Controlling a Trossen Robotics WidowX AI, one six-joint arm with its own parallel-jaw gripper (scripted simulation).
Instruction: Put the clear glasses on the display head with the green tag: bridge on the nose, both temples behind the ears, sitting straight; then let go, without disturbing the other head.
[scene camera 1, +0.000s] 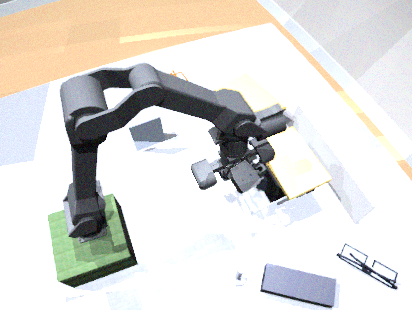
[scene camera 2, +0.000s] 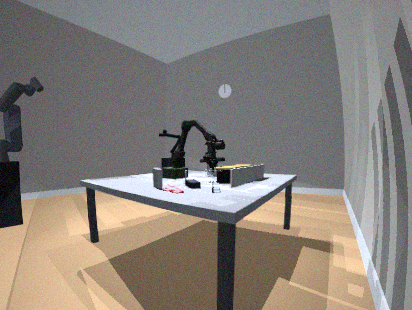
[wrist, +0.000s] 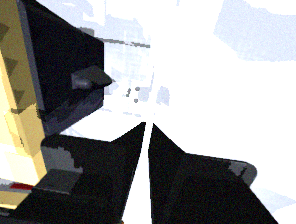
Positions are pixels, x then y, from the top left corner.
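Labels:
A grey block (scene camera 1: 146, 129) is 0.82 m from the lens, while my gripper (scene camera 1: 233, 178) is 0.73 m from the lens.

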